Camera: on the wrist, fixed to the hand. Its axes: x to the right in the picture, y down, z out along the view.
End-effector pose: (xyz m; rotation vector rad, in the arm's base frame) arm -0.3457 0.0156 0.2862 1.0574 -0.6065 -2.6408
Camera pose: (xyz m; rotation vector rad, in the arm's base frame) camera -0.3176 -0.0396 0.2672 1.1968 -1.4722 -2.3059
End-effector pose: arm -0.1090 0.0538 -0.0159 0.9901 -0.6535 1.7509
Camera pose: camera -0.1656 0.0816 -0.0309 1.2889 -0.1275 2.1763
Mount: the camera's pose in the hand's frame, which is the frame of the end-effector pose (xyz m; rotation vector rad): 0.0113 0.0420 -0.0481 0.6148 0.0840 0.1531
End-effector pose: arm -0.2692 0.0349 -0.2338 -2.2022 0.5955 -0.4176
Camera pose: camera -0.2943 -0.0249 -0.2351 -1.5501 0.5817 -0.5319
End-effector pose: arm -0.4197 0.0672 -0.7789 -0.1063 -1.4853 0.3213
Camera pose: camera -0.3777 0.1164 -0.7835 0.2573 -1.2416 0.8715
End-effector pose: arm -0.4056 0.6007 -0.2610 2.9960 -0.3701 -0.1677
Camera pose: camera -0.3986 0.5624 -0.2091 -2.6088 0.5622 -0.0814
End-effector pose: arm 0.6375 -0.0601 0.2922 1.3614 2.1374 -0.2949
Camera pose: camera 0.6541 -0.0097 0.3295 1.8876 2.0761 -0.9009
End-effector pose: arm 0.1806 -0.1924 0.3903 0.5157 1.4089 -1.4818
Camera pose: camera 0.1965 -0.1453 0.3486 1.0498 0.9279 -1.7737
